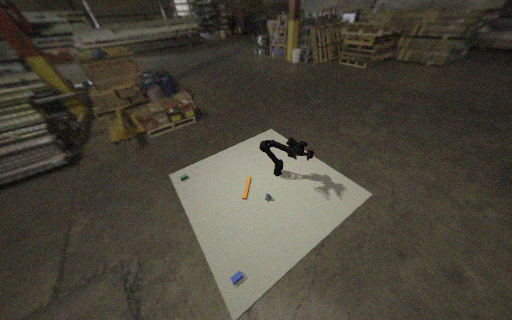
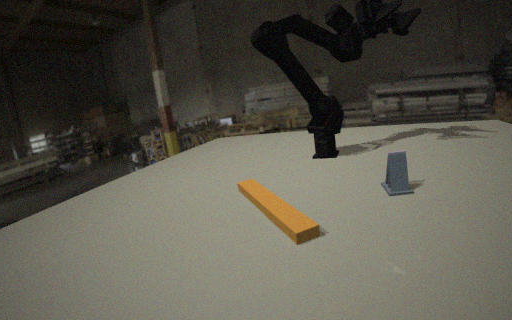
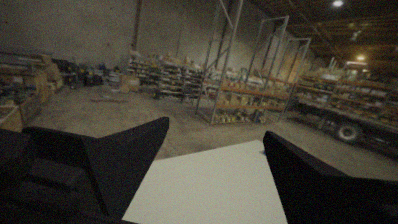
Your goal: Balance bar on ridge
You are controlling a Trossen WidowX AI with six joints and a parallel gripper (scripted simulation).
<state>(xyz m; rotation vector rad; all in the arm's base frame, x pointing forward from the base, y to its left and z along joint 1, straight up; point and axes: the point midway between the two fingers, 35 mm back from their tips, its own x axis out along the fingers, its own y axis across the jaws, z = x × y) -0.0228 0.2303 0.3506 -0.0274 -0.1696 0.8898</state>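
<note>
Now: gripper tip 350 mm above the bar, 330 mm short of it and 290 mm to the left of it. The rest, counted from my gripper tip: green block (760 mm to the right, 740 mm ahead, 340 mm below); blue block (740 mm ahead, 340 mm below, 240 mm to the left).
</note>
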